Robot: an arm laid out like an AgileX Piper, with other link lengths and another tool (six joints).
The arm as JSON. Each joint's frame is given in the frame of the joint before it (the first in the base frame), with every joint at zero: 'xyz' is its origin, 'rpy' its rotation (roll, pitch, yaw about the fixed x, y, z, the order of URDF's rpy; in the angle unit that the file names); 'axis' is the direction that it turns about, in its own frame. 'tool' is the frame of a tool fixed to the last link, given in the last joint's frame.
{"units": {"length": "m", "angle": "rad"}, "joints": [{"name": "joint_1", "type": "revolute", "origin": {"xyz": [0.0, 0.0, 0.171], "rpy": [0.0, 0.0, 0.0]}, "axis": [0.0, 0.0, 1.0]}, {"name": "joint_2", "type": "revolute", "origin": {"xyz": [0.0, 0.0, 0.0], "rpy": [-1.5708, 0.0, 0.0]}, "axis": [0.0, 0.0, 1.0]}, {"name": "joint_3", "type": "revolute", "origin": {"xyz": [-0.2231, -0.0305, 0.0], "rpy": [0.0, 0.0, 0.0]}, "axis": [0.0, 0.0, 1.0]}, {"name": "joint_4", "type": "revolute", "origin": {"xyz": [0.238, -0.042, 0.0], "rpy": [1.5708, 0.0, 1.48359]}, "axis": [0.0, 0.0, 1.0]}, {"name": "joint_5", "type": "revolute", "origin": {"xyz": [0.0, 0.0, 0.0], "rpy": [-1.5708, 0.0, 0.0]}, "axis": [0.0, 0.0, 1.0]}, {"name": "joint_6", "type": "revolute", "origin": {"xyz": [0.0, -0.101, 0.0], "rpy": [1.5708, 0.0, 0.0]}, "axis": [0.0, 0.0, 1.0]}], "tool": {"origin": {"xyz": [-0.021, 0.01, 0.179], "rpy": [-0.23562, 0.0, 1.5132]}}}
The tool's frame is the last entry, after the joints.
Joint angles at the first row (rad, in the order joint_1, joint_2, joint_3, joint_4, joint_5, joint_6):
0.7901, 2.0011, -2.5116, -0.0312, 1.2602, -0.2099
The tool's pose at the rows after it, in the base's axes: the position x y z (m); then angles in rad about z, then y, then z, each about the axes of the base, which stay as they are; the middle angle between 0 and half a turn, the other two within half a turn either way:
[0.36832, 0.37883, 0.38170, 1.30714, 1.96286, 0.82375]
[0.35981, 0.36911, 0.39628, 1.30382, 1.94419, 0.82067]
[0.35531, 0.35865, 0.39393, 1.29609, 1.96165, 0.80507]
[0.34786, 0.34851, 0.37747, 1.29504, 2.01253, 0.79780]
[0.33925, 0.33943, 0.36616, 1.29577, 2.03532, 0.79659]
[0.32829, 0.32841, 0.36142, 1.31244, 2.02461, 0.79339]
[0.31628, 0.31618, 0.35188, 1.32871, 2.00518, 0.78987]
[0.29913, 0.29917, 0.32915, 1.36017, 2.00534, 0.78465]
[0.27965, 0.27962, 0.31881, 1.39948, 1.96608, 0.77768]
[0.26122, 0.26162, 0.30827, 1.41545, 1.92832, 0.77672]
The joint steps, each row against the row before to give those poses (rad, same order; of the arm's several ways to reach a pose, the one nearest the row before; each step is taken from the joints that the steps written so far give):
0.0000, -0.0562, 0.0074, -0.0039, 0.0054, 0.0018
0.0001, -0.0609, 0.0398, -0.0031, 0.0023, -0.0001
-0.0001, -0.0535, 0.0711, -0.0154, 0.0000, 0.0057
0.0000, -0.0605, 0.1115, -0.0067, 0.0000, 0.0049
0.0000, -0.0817, 0.1414, -0.0017, -0.0367, 0.0040
0.0000, -0.1157, 0.1767, -0.0003, -0.0704, 0.0225
0.0000, -0.1319, 0.2091, -0.0019, -0.0954, 0.0244
0.0001, -0.1502, 0.2432, -0.0001, -0.0910, 0.0389
-0.0001, -0.1726, 0.2202, 0.0001, -0.0850, 0.0466
0.0001, -0.1602, 0.1853, -0.0001, -0.0623, 0.0187

